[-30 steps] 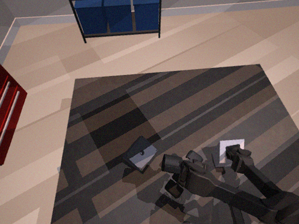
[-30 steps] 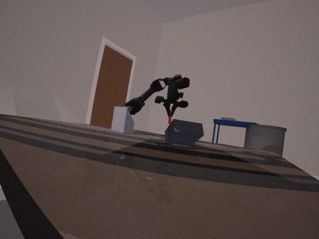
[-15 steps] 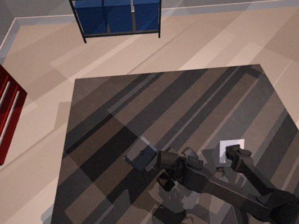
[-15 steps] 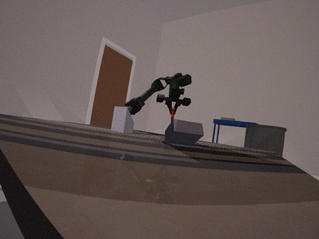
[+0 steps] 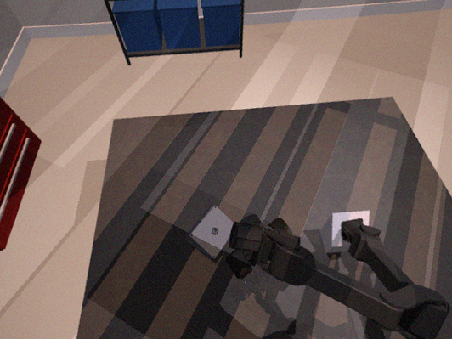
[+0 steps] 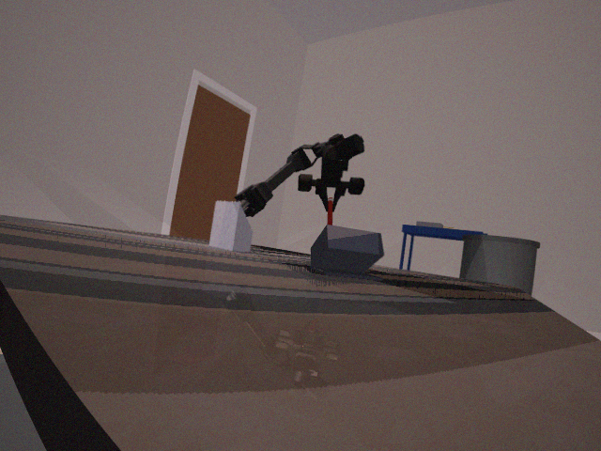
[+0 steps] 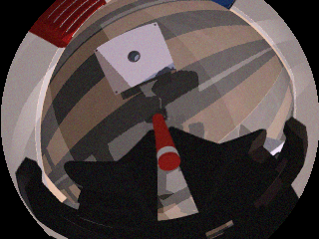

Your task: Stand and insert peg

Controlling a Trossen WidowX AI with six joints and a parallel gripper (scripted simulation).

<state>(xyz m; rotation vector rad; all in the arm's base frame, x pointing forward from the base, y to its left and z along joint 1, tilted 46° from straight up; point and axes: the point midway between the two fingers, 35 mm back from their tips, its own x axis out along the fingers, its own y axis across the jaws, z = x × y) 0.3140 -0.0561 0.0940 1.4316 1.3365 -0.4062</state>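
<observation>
The sloped grey panel is 11 cm to the right of my gripper tip, 10 cm below it and 10 cm ahead of it. Round my gripper tip: red peg (2 cm above).
</observation>
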